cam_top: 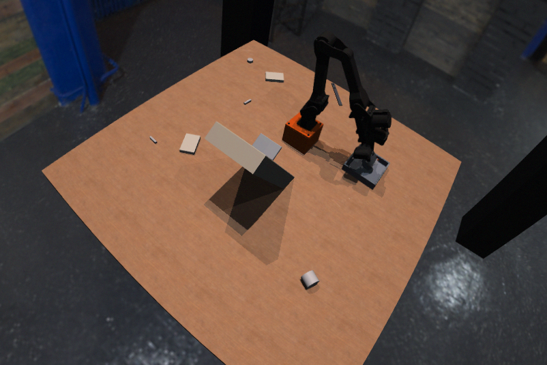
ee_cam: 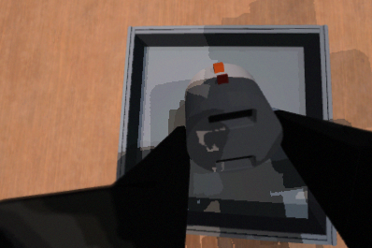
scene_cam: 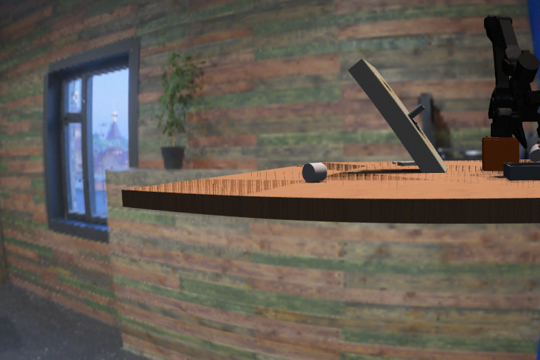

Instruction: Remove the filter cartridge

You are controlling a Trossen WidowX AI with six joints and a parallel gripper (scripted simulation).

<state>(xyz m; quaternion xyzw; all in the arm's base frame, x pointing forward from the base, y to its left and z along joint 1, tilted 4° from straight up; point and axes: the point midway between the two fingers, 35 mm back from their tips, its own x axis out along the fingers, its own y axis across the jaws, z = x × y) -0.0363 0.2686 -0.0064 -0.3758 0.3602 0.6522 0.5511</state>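
My gripper tip is now 60 mm above the grey box. Round my gripper tip: round grey filter cartridge: right at my gripper tip; then service panel: 380 mm ahead, 310 mm to the right, 110 mm above.
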